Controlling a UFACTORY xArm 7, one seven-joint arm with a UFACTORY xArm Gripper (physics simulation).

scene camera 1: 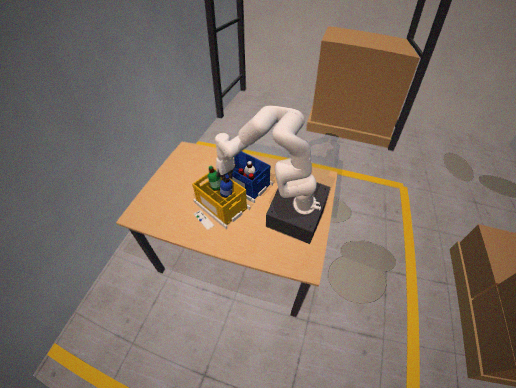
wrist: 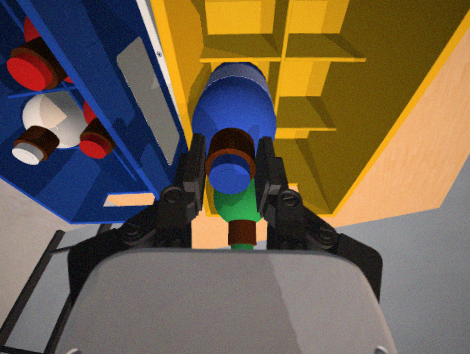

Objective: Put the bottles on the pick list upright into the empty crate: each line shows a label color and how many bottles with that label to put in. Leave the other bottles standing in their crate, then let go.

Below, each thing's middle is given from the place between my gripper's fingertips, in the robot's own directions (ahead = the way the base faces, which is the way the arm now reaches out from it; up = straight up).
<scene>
Right now the blue bottle (wrist: 235,109) is 20 mm ahead of my hand, 10 mm to the right of it and 60 mm below it. From my hand the other things lie so: white bottle (wrist: 53,120) (30 mm behind, 240 mm to the right, 130 mm below).
</scene>
